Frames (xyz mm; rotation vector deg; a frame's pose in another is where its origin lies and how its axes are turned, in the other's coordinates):
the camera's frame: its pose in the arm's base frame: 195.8 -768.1 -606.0 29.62 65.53 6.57
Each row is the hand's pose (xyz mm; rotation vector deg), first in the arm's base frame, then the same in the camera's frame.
Working: the arm's base frame: its pose in the camera's frame: -325.5 911.7 -241.6 -29.62 -65.53 -6.57

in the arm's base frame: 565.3 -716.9 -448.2 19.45 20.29 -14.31
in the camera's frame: 41.5 179.1 360.9 -2.59 -48.79 -12.29
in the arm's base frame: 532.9 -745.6 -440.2 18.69 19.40 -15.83
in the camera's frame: 11.2 151.9 344.1 -2.46 -50.00 -13.77
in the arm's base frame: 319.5 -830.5 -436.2 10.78 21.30 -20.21
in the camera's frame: -111.6 42.6 183.7 -6.51 -49.24 -22.26
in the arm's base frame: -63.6 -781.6 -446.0 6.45 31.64 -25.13
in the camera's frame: -248.3 15.2 -176.6 -6.24 -39.97 -30.74
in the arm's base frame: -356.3 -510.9 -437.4 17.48 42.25 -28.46
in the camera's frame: -285.7 206.3 -524.6 5.89 -29.95 -29.12
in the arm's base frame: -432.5 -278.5 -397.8 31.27 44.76 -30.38
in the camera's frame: -270.9 414.8 -657.5 18.46 -27.13 -23.47
